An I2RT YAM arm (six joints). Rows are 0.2 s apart.
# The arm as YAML. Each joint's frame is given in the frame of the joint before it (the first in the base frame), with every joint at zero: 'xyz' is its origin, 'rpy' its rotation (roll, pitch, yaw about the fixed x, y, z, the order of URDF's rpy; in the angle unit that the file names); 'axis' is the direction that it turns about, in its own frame. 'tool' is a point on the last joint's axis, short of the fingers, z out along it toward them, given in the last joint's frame.
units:
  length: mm
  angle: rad
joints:
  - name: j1
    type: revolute
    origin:
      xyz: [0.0, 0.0, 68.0]
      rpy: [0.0, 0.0, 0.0]
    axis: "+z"
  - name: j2
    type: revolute
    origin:
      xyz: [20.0, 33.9, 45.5]
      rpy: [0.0, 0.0, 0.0]
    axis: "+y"
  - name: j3
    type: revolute
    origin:
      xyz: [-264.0, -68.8, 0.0]
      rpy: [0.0, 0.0, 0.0]
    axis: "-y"
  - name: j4
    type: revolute
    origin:
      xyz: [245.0, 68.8, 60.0]
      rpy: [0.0, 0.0, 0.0]
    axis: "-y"
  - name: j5
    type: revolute
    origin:
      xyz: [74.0, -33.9, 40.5]
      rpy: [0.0, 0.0, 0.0]
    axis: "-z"
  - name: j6
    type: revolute
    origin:
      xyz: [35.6, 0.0, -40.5]
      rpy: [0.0, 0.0, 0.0]
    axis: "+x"
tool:
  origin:
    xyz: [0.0, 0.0, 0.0]
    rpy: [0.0, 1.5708, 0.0]
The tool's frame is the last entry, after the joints.
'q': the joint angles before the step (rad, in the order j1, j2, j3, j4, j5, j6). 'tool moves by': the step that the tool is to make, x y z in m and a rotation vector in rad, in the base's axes. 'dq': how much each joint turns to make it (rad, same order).
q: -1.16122, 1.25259, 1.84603, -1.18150, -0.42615, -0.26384
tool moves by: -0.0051, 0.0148, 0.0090, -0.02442, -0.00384, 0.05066
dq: -0.00021, -0.01803, 0.03979, -0.04976, -0.03902, -0.03682
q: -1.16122, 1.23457, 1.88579, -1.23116, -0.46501, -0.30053
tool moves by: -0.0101, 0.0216, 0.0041, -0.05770, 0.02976, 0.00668
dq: 0.00020, -0.05884, -0.00552, -0.03461, 0.02171, -0.05098
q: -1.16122, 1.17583, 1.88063, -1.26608, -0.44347, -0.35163
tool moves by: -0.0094, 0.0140, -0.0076, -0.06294, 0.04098, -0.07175
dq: 0.00029, -0.08523, -0.08901, 0.03839, 0.09407, -0.01770
